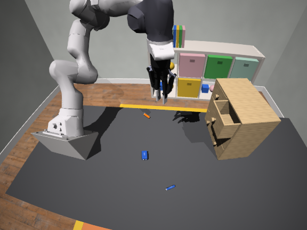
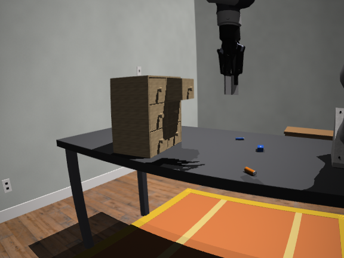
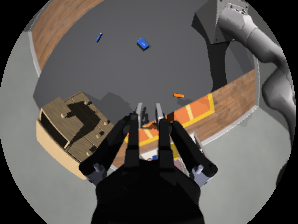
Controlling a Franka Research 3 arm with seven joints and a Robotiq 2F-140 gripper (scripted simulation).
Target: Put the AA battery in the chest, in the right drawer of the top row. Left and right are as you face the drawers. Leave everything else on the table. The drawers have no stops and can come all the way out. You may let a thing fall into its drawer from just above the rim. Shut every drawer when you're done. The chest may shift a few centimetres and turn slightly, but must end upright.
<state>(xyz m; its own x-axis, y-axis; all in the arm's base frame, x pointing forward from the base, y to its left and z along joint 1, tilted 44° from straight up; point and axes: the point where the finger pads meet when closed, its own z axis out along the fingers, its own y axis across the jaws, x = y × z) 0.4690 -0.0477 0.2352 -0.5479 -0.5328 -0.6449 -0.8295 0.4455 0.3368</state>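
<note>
Right now the orange AA battery is 10 cm behind my hand, 11 cm to the left of it and 26 cm below it. Round my hand: blue block-shaped battery: 8 cm behind, 18 cm to the right, 26 cm below; then thin blue cylinder: 5 cm ahead, 33 cm to the right, 26 cm below.
</note>
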